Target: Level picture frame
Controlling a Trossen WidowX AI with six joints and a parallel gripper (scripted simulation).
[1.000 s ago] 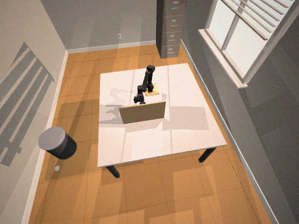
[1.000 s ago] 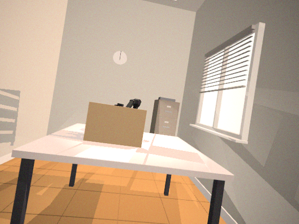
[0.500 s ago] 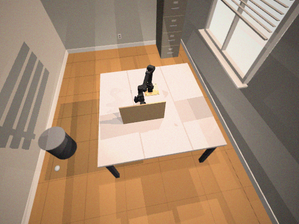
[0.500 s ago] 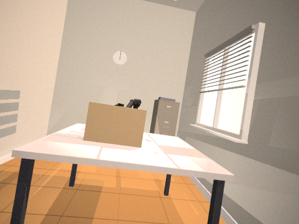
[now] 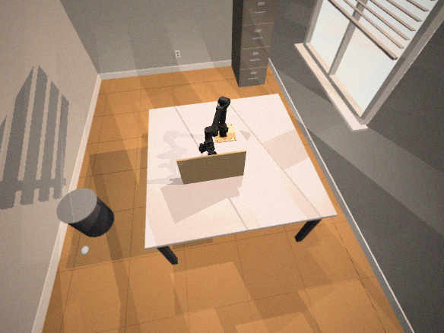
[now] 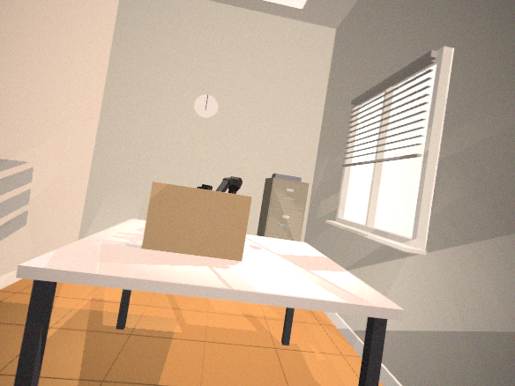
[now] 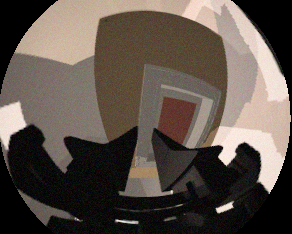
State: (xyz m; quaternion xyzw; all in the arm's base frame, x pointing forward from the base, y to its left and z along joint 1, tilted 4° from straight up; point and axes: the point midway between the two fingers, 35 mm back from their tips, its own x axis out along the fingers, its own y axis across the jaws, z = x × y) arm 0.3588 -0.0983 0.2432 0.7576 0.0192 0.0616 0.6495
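My gripper tip is 10 mm short of the picture frame, 10 mm to the right of it and 50 mm above it. From my gripper tip the other things lie so: wall board: 20 mm ahead, 70 mm below.
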